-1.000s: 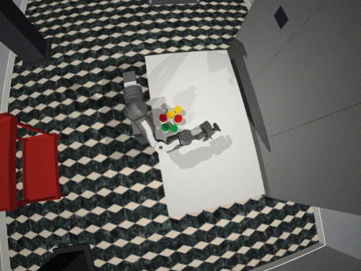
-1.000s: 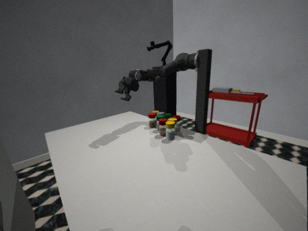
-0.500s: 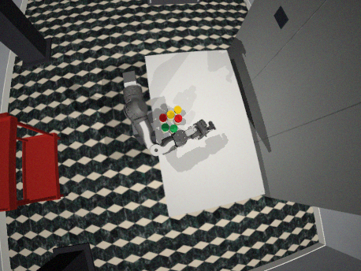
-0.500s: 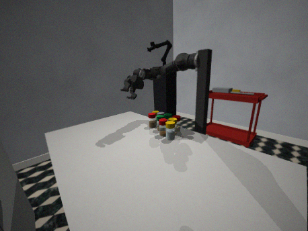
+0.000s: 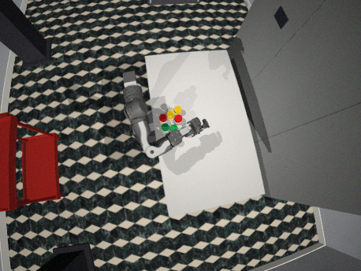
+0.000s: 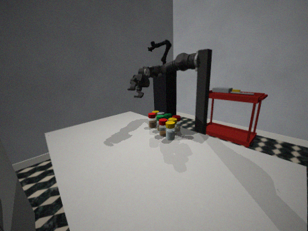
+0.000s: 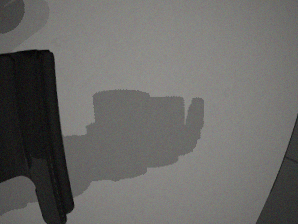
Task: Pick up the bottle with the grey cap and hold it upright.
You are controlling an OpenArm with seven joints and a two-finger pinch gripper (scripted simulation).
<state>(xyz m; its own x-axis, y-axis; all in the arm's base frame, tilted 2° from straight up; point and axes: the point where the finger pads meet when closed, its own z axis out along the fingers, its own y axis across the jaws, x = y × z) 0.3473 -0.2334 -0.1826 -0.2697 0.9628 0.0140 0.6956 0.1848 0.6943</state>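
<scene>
The yellow-capped bottle is 21 cm behind my hand, 3 cm to the right of it and 22 cm below it. Round my hand: grey-capped bottle 20 cm behind, 3 cm to the left, 22 cm below; then red-capped bottle 10 cm behind, 14 cm to the left, 22 cm below.
</scene>
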